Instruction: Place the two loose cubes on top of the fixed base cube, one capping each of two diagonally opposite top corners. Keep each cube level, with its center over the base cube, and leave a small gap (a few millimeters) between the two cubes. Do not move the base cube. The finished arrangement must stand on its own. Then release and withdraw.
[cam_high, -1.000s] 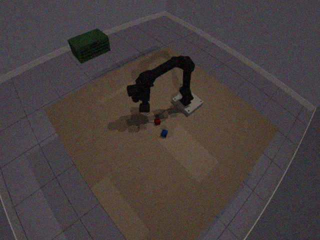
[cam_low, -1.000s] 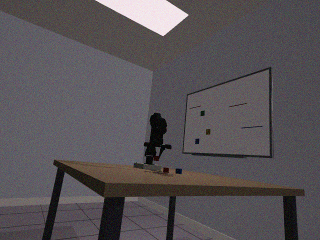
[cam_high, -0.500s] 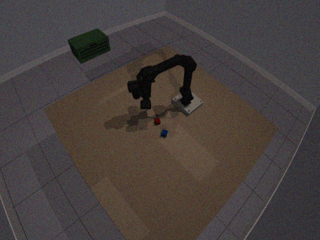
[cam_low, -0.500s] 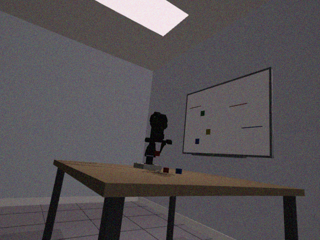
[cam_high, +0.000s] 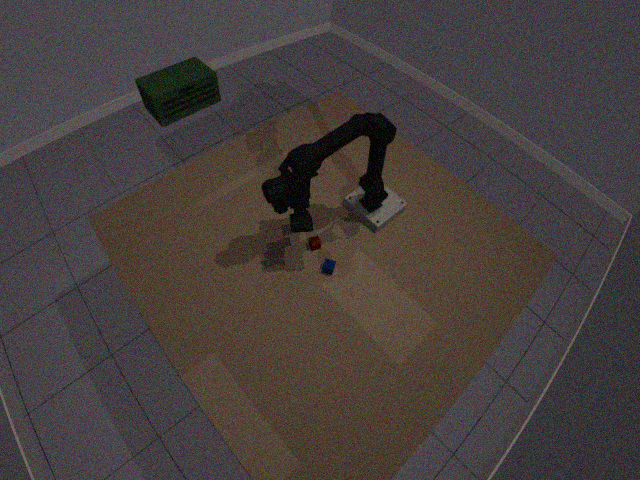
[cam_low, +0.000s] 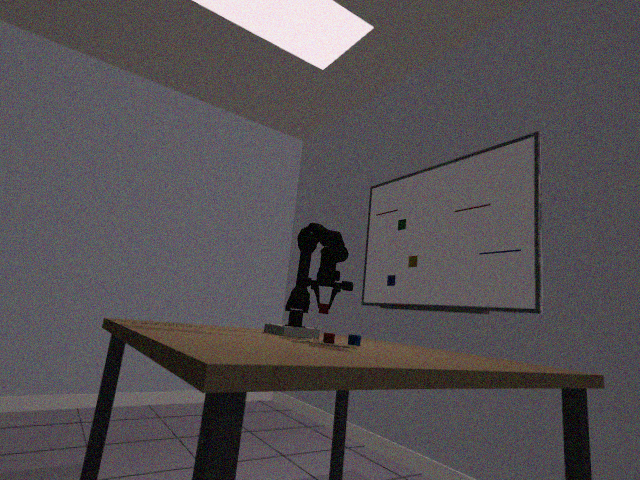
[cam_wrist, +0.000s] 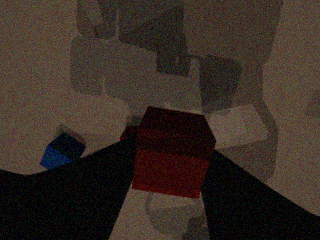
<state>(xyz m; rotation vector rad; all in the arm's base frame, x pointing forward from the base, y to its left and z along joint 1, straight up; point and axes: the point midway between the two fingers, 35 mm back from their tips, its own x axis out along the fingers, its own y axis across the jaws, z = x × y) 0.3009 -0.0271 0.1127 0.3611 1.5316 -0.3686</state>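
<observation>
Right now my gripper tip is 150 mm to the right of the blue cube, 100 mm above it and 30 mm past it.
</observation>
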